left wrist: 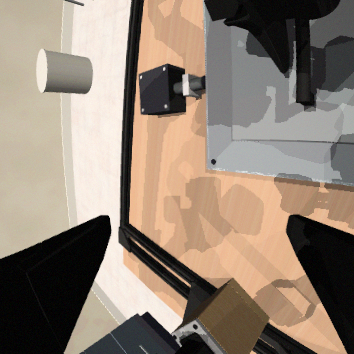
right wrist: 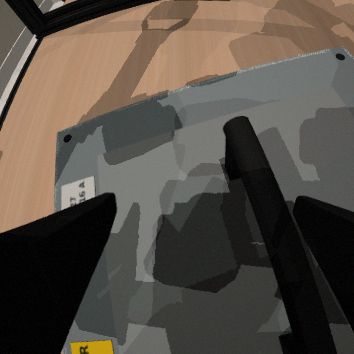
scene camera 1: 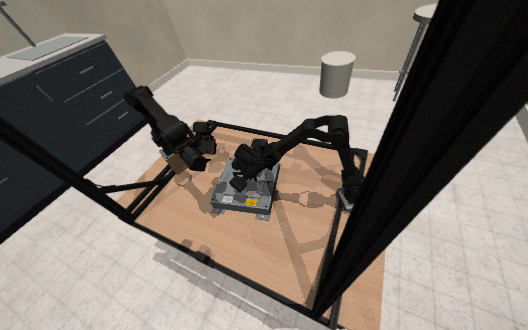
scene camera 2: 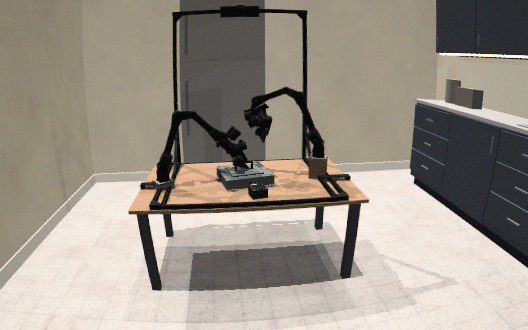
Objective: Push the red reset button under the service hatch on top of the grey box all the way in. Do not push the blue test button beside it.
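Observation:
The grey box (scene camera 1: 235, 206) (scene camera 2: 247, 183) (left wrist: 218, 152) (right wrist: 300, 75) sits on the table. Its hatch (left wrist: 260, 125) (right wrist: 200, 150) lies flat on top, with a black bar handle (left wrist: 303, 65) (right wrist: 260, 200) standing on it. The red and blue buttons do not show in any view. My right gripper (scene camera 2: 243, 164) (right wrist: 206, 203) is open and empty, low over the hatch; the handle shows between its fingers in the right wrist view, nearer the right one. My left gripper (scene camera 2: 263, 137) (left wrist: 199, 223) is open and empty, raised beside the box.
A black block (scene camera 1: 259, 143) (scene camera 2: 258, 190) (left wrist: 162, 90) with a connector stands beside the box. The box carries a yellow label (scene camera 1: 251, 202) (right wrist: 92, 347) and a white label (scene camera 1: 227, 199) (right wrist: 77, 192). A brown block (scene camera 1: 176, 162) (scene camera 2: 317, 167) (left wrist: 232, 320) stands at my left arm's base.

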